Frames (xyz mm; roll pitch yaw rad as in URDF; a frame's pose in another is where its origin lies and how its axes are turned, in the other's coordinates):
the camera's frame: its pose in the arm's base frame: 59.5 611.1 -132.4 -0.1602 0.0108 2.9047
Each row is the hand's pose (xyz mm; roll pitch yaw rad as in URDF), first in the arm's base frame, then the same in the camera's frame.
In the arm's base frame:
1: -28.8 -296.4 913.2 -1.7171 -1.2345 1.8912
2: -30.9 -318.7 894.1 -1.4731 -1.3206 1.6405
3: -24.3 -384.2 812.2 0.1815 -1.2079 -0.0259
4: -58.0 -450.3 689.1 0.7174 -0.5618 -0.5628
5: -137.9 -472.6 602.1 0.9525 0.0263 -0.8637
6: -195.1 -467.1 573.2 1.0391 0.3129 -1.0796
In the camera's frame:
1: -138.4 724.8 1174.8 -1.5116 -1.0952 -1.2037
2: -141.4 749.7 1159.5 -1.3242 -1.1669 -1.4065
3: -162.3 824.1 1088.3 -0.1928 -1.1368 -2.5857
4: -143.7 915.0 978.5 0.5297 -0.5950 2.9177
5: -70.4 968.6 899.8 0.8164 -0.0590 2.5161
6: -13.2 981.1 873.2 0.9224 0.1986 2.2684

